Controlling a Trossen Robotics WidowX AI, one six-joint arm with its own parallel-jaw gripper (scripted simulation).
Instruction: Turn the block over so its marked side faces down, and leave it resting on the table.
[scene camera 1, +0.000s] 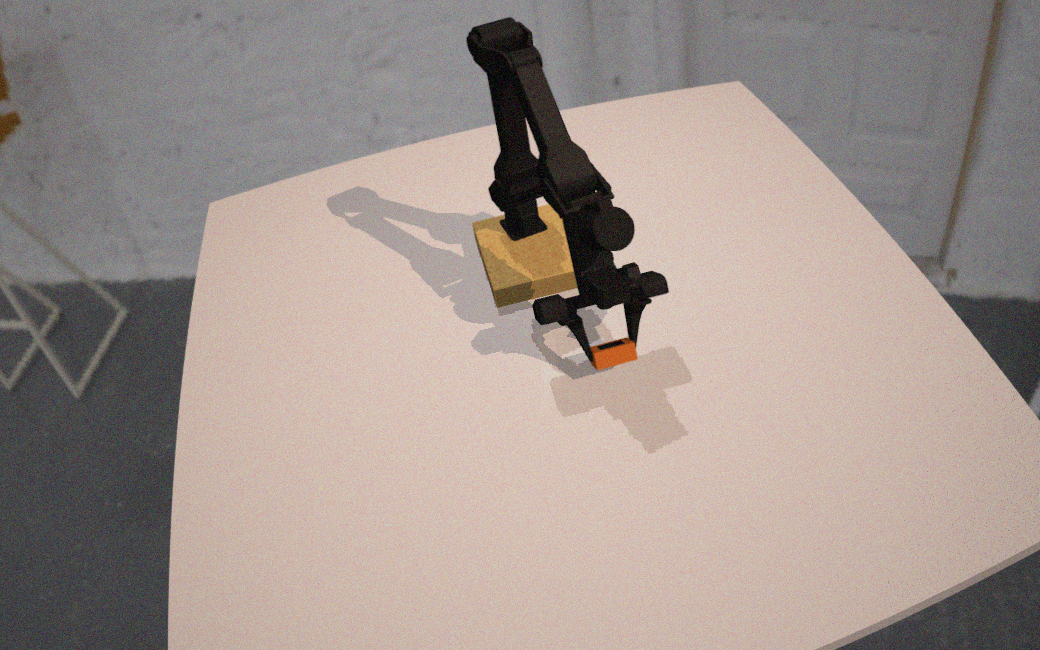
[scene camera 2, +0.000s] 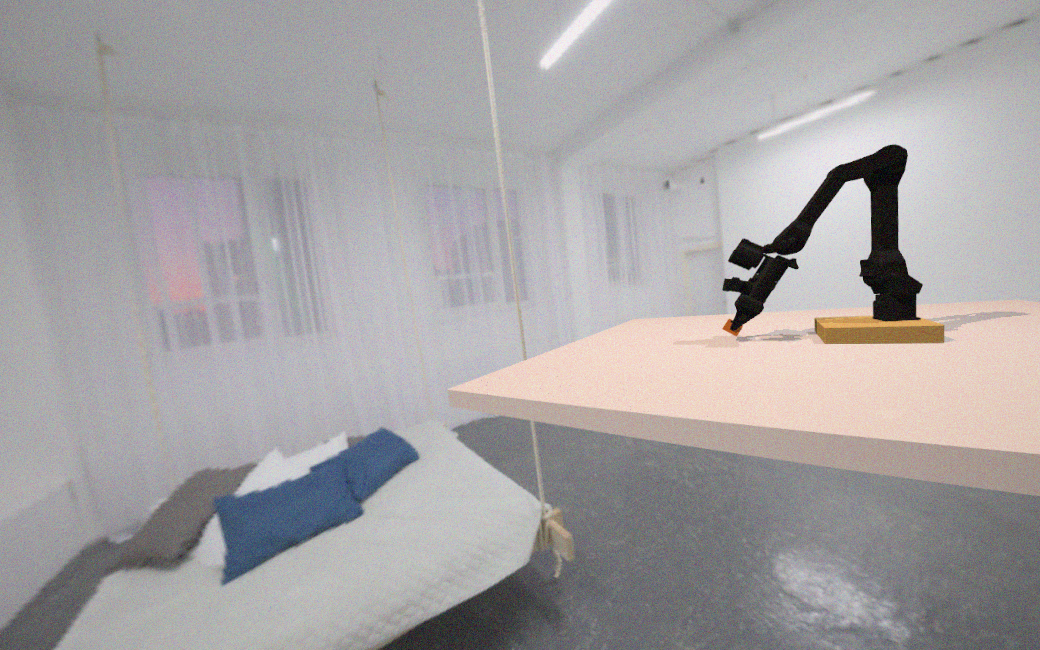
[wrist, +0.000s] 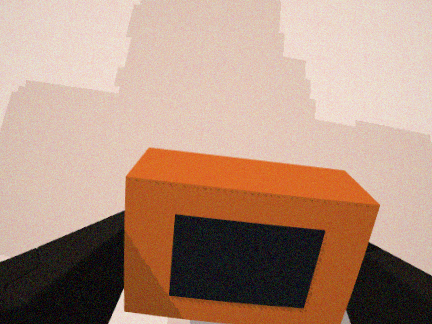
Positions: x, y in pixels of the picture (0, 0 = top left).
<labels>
my gripper: scene camera 1; scene camera 2; wrist 240, 237
same spot on my gripper: (scene camera 2: 743, 315) = (scene camera 1: 628, 315)
</labels>
